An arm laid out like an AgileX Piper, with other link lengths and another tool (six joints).
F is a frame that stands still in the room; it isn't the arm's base.
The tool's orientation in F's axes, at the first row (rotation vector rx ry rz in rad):
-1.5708, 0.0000, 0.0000
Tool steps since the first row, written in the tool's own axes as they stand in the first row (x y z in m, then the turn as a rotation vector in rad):
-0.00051, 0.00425, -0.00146, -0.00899, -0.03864, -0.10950
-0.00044, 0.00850, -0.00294, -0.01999, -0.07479, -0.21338
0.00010, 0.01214, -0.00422, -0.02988, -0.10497, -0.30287
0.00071, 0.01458, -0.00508, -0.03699, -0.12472, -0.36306
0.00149, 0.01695, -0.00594, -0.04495, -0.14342, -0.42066
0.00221, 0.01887, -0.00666, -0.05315, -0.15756, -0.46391
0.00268, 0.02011, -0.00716, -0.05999, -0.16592, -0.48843
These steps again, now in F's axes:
-0.00051, -0.00146, -0.00425, -0.00899, -0.10950, 0.03864
-0.00044, -0.00294, -0.00850, -0.01999, -0.21338, 0.07479
0.00010, -0.00422, -0.01214, -0.02988, -0.30287, 0.10497
0.00071, -0.00508, -0.01458, -0.03699, -0.36306, 0.12472
0.00149, -0.00594, -0.01695, -0.04495, -0.42066, 0.14342
0.00221, -0.00666, -0.01887, -0.05315, -0.46391, 0.15756
0.00268, -0.00716, -0.02011, -0.05999, -0.48843, 0.16592

